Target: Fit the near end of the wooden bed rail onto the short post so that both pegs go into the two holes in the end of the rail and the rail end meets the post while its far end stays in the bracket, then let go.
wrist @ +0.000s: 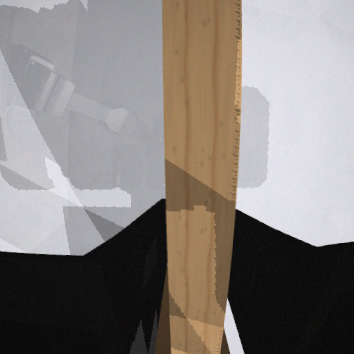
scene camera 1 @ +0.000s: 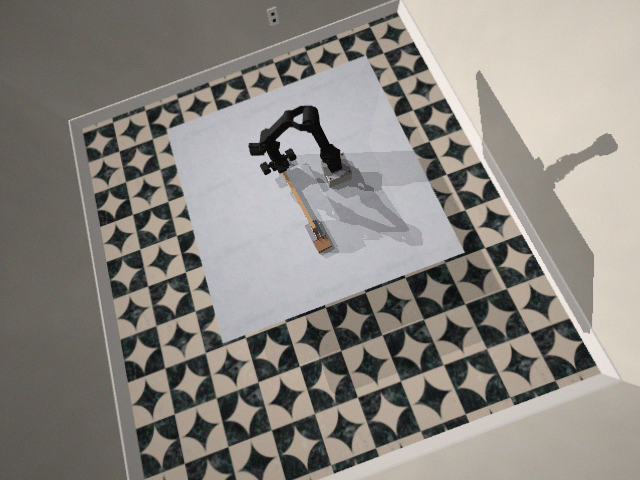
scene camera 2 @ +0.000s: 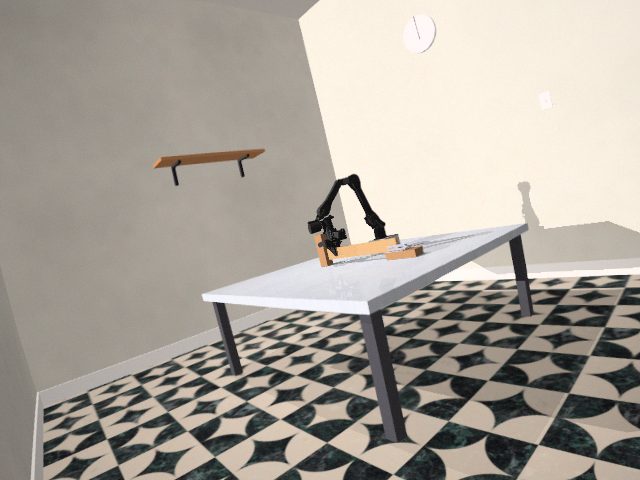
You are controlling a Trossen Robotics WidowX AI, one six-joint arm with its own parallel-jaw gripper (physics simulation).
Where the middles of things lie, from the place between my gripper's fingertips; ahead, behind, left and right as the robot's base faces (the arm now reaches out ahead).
I see my gripper 20 mm past the wooden bed rail (scene camera 2: 380, 246), 160 mm to the right of it and 20 mm below it.
